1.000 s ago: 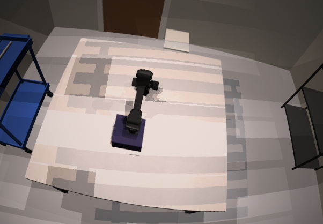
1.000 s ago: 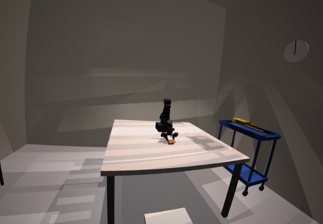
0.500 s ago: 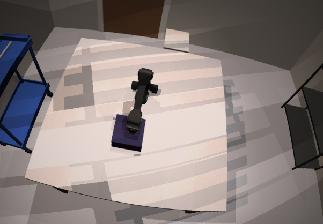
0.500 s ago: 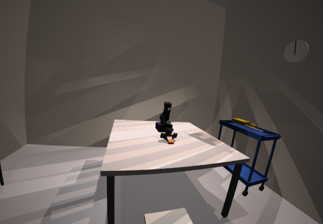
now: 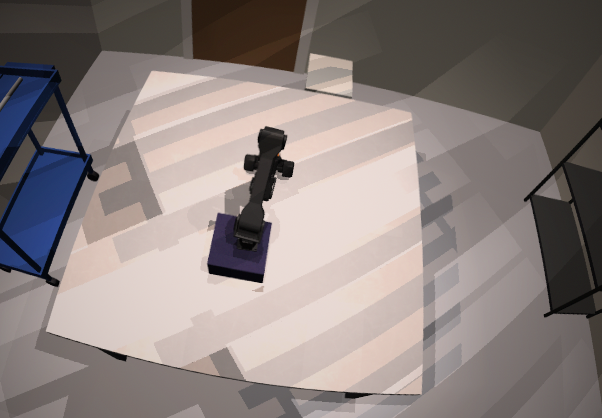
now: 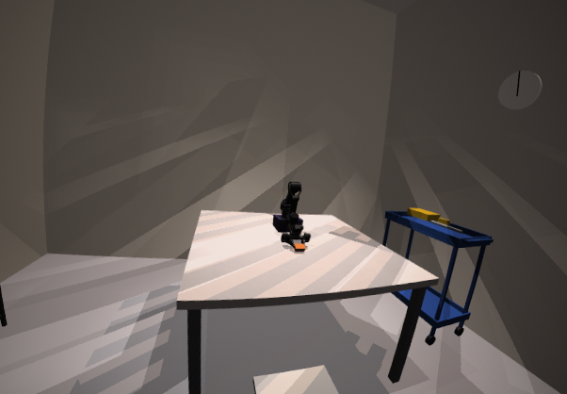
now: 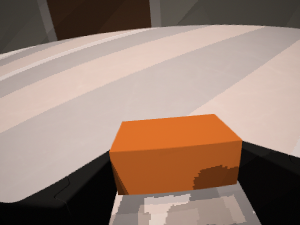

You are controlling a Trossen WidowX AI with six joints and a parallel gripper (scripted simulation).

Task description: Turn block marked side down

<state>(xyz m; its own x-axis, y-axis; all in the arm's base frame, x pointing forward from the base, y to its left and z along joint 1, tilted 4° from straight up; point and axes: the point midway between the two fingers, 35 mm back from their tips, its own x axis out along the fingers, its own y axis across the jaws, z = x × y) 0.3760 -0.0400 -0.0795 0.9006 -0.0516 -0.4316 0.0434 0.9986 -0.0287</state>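
My gripper tip is now 1 cm above the orange block.
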